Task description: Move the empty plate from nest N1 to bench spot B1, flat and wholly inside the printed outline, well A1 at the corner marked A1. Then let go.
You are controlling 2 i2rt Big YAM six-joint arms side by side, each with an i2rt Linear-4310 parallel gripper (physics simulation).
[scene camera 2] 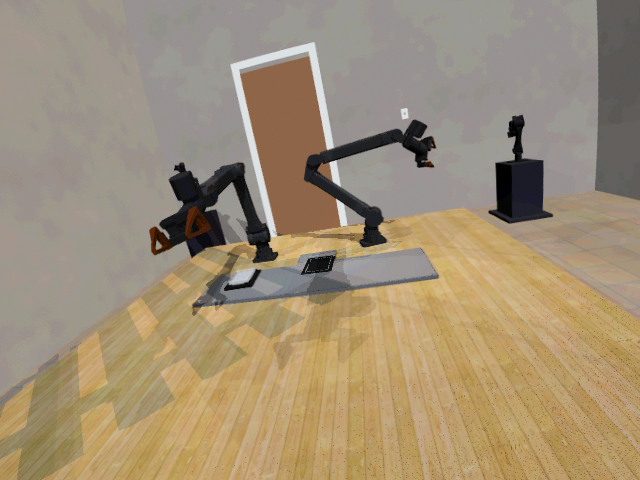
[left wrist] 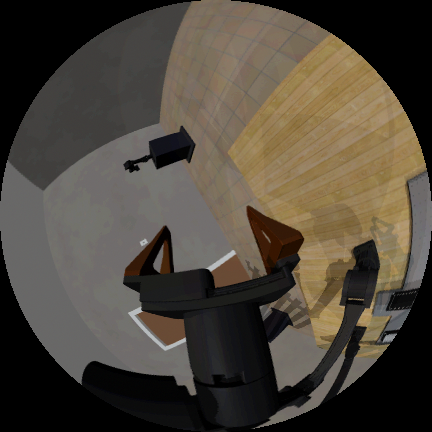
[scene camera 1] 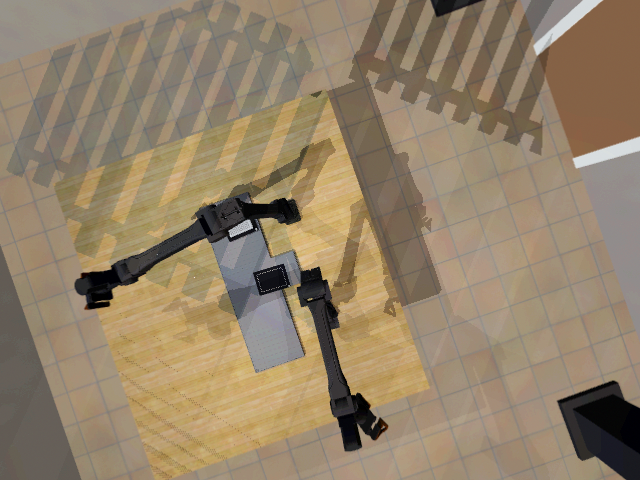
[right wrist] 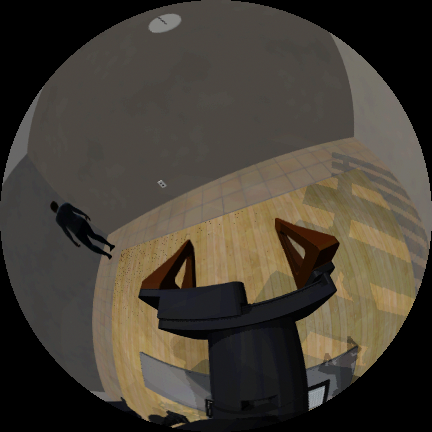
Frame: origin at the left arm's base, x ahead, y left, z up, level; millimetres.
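Seen in the pictures: left gripper, fingertip midpoint: (scene camera 2: 434,157) (left wrist: 205,219) (scene camera 1: 378,416); right gripper, fingertip midpoint: (scene camera 2: 169,245) (scene camera 1: 84,296) (right wrist: 232,233); left arm's base, origin of the base link: (scene camera 2: 373,242) (left wrist: 367,256); right arm's base, origin of the base link: (scene camera 2: 265,258) (left wrist: 359,330) (scene camera 1: 290,212).
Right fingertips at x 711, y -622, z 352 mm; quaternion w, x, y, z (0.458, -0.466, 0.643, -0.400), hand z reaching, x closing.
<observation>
Pixels of each thing's top centre, then the offset from my right fingertips to it. "*": a spot on its surface instead. Level surfaces: height alone.
- white plate, middle of its top: (scene camera 2: 241,274) (scene camera 1: 238,225) 313 mm down, 560 mm back, 1 mm right
- black pad with a white dashed outline, surface spot: (scene camera 2: 318,264) (scene camera 1: 271,279) * 338 mm down, 550 mm back, 332 mm left
- grey board, its level: 339 mm down
- wooden table, its level: 353 mm down
The white plate (scene camera 1: 240,228) (scene camera 2: 244,277) (right wrist: 317,396) lies in a black nest on the grey perforated board. A black pad with a white dashed outline (scene camera 1: 271,279) (scene camera 2: 318,264) (left wrist: 404,299) is on the same board and bears no plate. The printed marks N1, B1 and A1 are too small to read, and the plate's wells cannot be made out. My right gripper (scene camera 1: 97,305) (scene camera 2: 176,236) (right wrist: 232,233) is open and empty, raised well away from the plate. My left gripper (scene camera 1: 379,428) (scene camera 2: 433,153) (left wrist: 205,219) is open and empty, high and far from the plate and pad.
The grey board (scene camera 1: 273,341) (scene camera 2: 398,263) lies on the wooden table (scene camera 1: 180,392) (scene camera 2: 361,403). In scene camera 1 the right arm (scene camera 1: 160,252) reaches left from above the nest, and the left arm (scene camera 1: 328,346) stretches down the picture. A dark pedestal (scene camera 2: 519,188) stands beyond the table.
</observation>
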